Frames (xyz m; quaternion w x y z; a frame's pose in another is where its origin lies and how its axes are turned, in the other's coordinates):
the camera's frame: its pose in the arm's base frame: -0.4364 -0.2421 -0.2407 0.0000 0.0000 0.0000 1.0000
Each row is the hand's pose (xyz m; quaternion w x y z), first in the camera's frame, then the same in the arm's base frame.
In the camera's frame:
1: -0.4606 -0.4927 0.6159 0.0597 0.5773 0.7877 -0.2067
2: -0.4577 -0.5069 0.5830 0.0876 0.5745 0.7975 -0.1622
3: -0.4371 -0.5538 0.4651 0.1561 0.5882 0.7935 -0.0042
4: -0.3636 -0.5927 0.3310 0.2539 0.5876 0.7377 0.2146
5: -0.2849 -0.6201 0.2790 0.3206 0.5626 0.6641 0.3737
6: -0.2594 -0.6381 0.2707 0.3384 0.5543 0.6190 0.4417
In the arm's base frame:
1: 0.0242 0.2506 0.3752 0.2067 -0.7877 0.5773 0.0597
2: 0.0213 0.2648 0.3423 0.1622 -0.7975 0.5745 0.0876
3: 0.0007 0.3117 0.2244 0.0042 -0.7935 0.5882 0.1561
4: -0.0728 0.3506 0.0903 0.2146 0.7377 -0.5876 -0.2539
5: -0.1515 0.3780 0.0383 0.3737 0.6641 -0.5626 -0.3206
6: -0.1770 0.3960 0.0300 0.4417 0.6190 -0.5543 -0.3384

